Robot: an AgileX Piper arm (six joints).
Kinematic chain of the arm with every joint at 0, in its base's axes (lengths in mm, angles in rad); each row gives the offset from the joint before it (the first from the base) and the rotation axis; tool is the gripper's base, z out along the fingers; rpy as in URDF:
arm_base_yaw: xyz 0 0 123 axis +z
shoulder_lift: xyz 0 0 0 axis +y
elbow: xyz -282.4 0 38.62 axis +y
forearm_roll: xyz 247.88 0 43.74 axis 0.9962 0 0.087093
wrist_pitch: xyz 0 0 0 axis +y
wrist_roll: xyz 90.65 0 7.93 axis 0.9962 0 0.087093
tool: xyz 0 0 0 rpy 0 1.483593 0
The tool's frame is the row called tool.
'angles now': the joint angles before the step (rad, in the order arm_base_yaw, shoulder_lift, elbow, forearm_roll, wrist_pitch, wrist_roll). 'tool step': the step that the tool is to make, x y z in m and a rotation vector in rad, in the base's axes. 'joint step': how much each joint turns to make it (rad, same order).
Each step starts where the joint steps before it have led.
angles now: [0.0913, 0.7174, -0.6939, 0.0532, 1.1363, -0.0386]
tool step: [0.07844, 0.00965, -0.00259, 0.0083, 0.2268, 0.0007]
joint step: [0.0000, 0.3885, -0.1891, 0.0288, 0.0258, 0.0000]
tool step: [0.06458, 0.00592, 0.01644, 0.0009, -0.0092, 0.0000]
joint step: [0.0000, 0.2301, -0.2393, 0.0001, 0.0000, 0.0000]
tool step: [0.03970, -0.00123, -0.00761, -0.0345, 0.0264, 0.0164]
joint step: [-0.0092, 0.1494, -0.1185, -0.0263, -0.0001, -0.0227]
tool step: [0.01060, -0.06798, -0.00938, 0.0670, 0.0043, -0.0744]
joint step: [-0.2635, 0.0521, -0.0173, 0.1202, -0.0040, -0.2177]
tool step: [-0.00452, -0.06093, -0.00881, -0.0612, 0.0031, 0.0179]
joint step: [-0.1929, 0.0433, -0.0165, -0.0140, -0.0074, -0.2166]
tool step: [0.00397, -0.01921, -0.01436, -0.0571, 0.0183, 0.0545]
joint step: [-0.0402, 0.0464, 0.0000, -0.0412, -0.0399, -0.0929]
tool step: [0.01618, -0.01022, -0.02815, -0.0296, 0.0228, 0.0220]
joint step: [0.0000, 0.0896, -0.0012, -0.0314, -0.0780, -0.0207]
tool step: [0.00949, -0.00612, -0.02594, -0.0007, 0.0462, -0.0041]
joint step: [0.0000, 0.0764, 0.0001, -0.0214, -0.0352, 0.0099]
